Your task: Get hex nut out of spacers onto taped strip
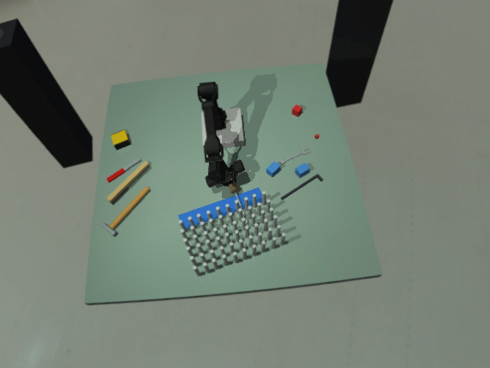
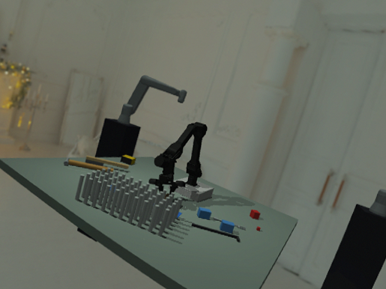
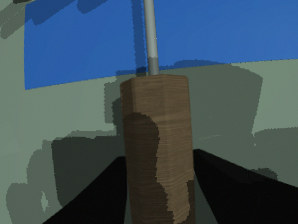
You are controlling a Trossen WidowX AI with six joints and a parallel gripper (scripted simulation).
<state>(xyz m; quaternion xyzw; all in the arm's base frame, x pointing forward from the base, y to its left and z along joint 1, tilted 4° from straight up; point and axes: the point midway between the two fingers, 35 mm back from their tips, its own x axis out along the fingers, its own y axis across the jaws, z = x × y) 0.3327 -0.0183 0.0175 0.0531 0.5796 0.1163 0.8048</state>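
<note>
The blue taped strip is 100 mm ahead of my gripper tip, 80 mm to the right of it and 20 mm below it. Round my gripper tip: small red ball (170 mm behind, 490 mm to the left, 10 mm below); then small wrench (80 mm behind, 340 mm to the left, 10 mm below); then hex nut (210 mm ahead, 20 mm to the left, 10 mm below).
</note>
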